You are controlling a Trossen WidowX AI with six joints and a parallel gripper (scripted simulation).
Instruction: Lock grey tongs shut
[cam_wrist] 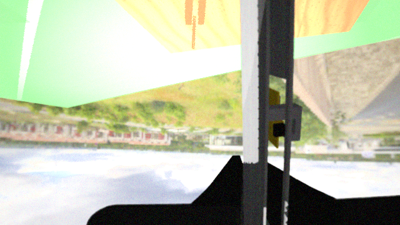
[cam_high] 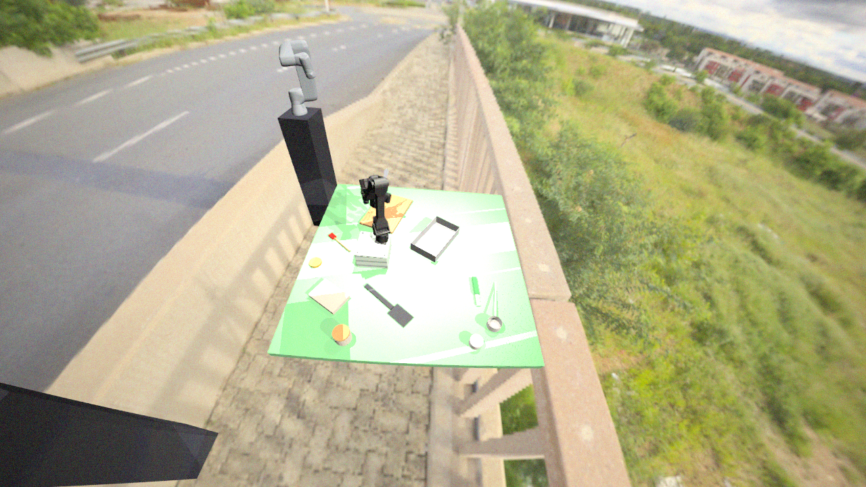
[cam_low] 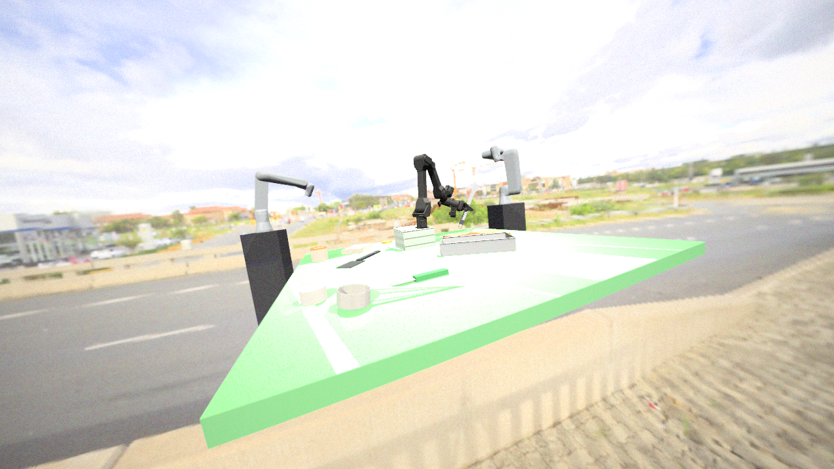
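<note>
The yellow latch piece is 50 mm to the right of my gripper tip, 20 mm below it and 20 mm behind it. Also, from my gripper tip: wooden board 160 mm below, 10 mm to the right; orange disc 520 mm to the right, 300 mm behind, 150 mm below; grey roasting tin 370 mm ahead, 220 mm to the right, 140 mm below.
</note>
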